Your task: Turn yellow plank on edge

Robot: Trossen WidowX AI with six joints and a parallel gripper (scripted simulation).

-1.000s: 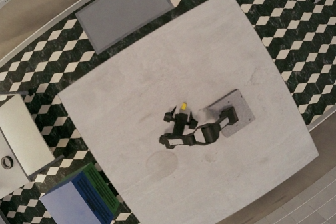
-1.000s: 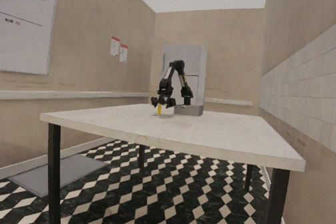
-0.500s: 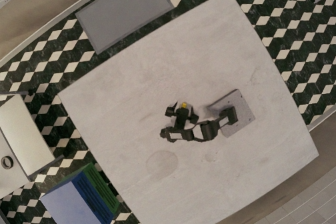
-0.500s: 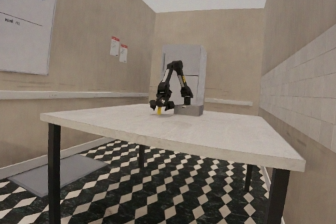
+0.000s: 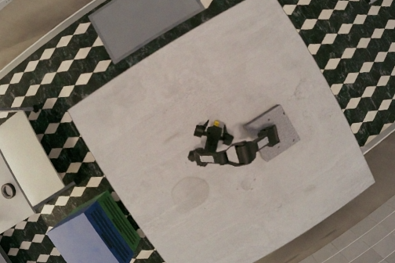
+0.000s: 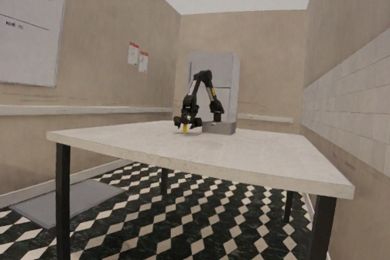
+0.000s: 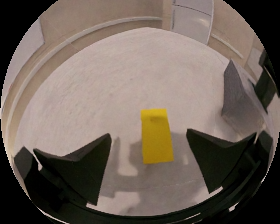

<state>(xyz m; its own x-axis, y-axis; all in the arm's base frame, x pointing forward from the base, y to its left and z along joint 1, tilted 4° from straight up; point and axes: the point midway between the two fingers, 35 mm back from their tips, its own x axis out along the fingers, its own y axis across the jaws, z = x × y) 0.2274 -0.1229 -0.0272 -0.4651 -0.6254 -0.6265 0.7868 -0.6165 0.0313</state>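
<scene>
My hand is 10 mm to the left of the yellow plank, 10 mm past it and 10 mm above it.
</scene>
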